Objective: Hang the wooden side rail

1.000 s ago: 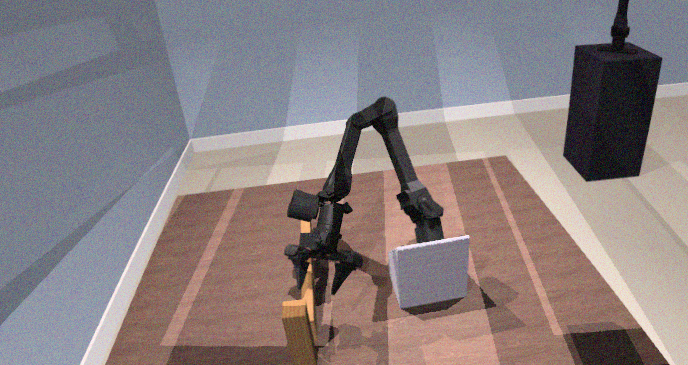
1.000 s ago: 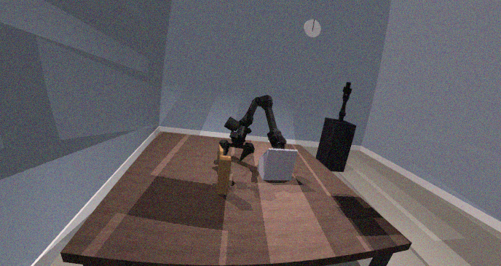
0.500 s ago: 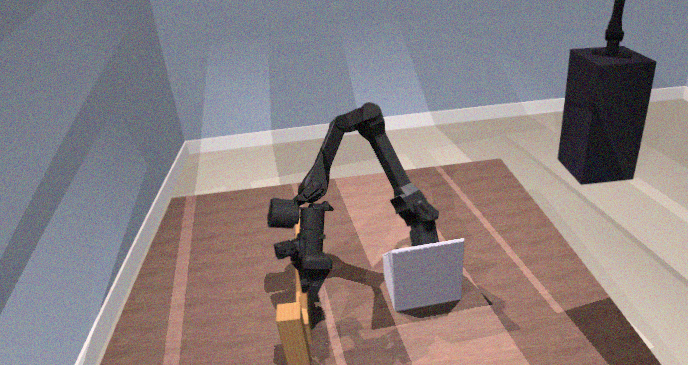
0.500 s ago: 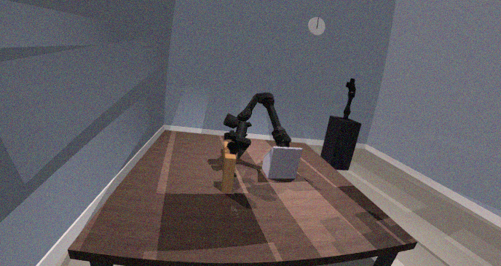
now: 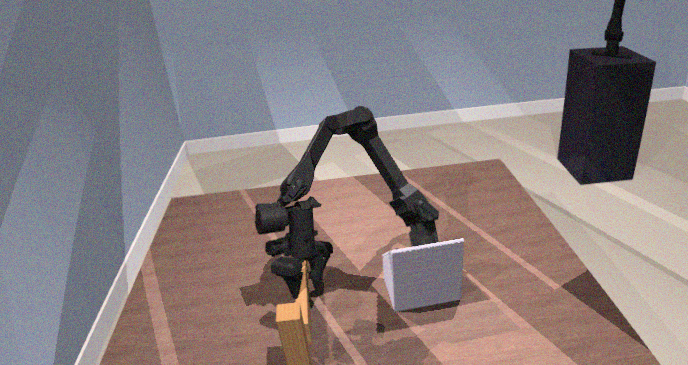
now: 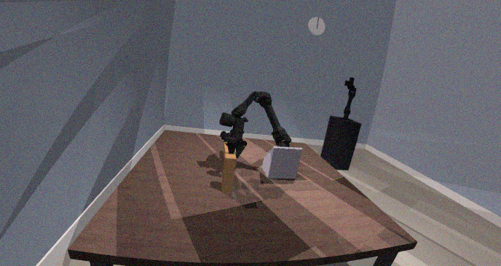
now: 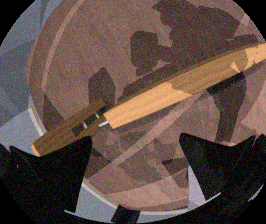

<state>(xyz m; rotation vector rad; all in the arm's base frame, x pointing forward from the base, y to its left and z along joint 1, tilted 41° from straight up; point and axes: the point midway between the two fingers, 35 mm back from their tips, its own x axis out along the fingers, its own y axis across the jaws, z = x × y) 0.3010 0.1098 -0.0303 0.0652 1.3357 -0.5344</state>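
Now: the wooden headboard post 20 mm ahead of my gripper tip, 120 mm to the left of it and 30 mm below it.
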